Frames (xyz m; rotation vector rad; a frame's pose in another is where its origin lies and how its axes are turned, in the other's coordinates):
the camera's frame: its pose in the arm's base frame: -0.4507 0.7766 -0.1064 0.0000 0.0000 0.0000
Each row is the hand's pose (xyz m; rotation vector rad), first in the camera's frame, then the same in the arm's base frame.
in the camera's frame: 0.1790 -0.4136 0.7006 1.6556 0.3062 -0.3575
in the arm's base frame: -0.2717 0.3630 0.5942 1.6556 0.3062 -0.3575
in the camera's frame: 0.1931 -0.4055 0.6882 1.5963 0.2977 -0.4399
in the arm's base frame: -0.2576 0.3711 0.5818 1.5963 0.2977 -0.4399
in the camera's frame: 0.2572 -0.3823 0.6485 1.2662 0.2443 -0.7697
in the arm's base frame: -0.1935 0.3943 0.5421 1.2662 0.2443 -0.7697
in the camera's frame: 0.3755 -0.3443 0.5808 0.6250 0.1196 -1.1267
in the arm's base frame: -0.0752 0.4323 0.4744 0.6250 0.1196 -1.1267
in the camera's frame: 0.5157 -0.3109 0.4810 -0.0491 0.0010 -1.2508
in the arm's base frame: 0.0650 0.4657 0.3746 -0.0491 0.0010 -1.2508
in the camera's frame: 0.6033 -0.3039 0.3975 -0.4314 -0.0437 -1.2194
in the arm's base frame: 0.1526 0.4727 0.2911 -0.4314 -0.0437 -1.2194
